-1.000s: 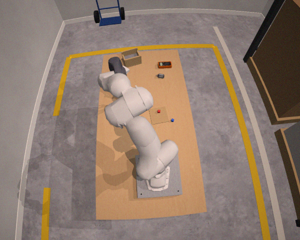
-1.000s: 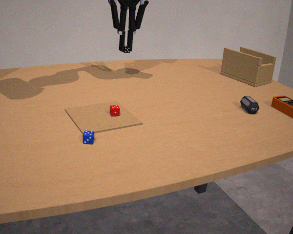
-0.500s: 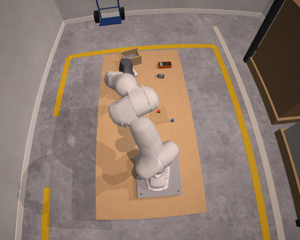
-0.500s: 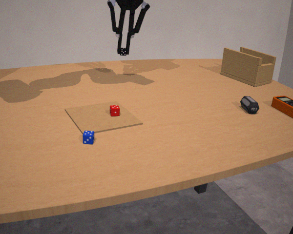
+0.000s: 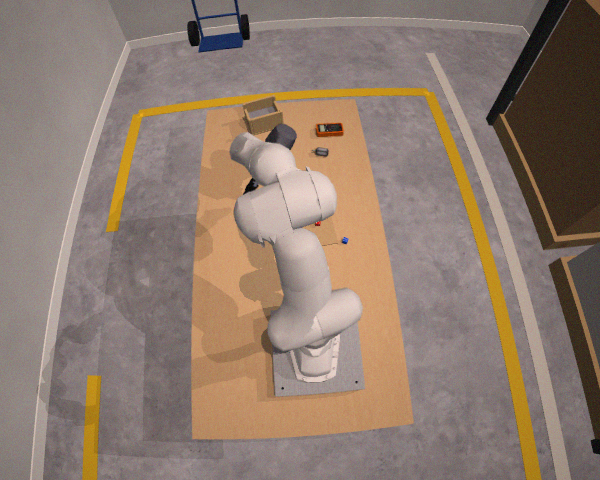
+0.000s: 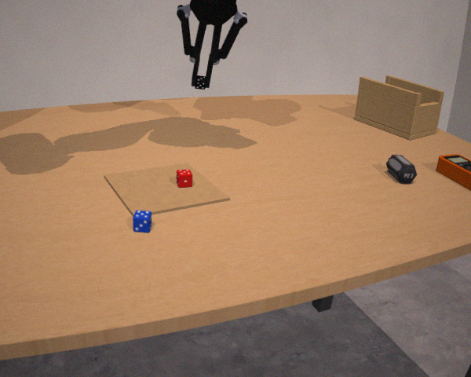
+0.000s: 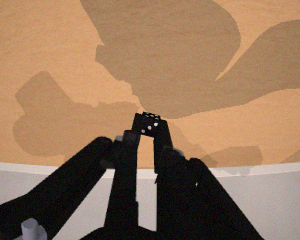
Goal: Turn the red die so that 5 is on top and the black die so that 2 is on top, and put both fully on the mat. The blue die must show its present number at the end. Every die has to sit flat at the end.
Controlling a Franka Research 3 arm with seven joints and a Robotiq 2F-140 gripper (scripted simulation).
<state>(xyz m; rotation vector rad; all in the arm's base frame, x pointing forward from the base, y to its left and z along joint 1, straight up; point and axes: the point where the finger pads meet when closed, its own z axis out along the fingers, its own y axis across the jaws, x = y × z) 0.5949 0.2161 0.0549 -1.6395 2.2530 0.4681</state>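
Right now my hand is 10 mm to the right of the black die and 30 mm above it. The rest, counted from my hand: dark grey device (260 mm ahead, 310 mm to the right, 100 mm below); red die (120 mm behind, 270 mm to the right, 110 mm below); thin tan mat (150 mm behind, 270 mm to the right, 120 mm below).
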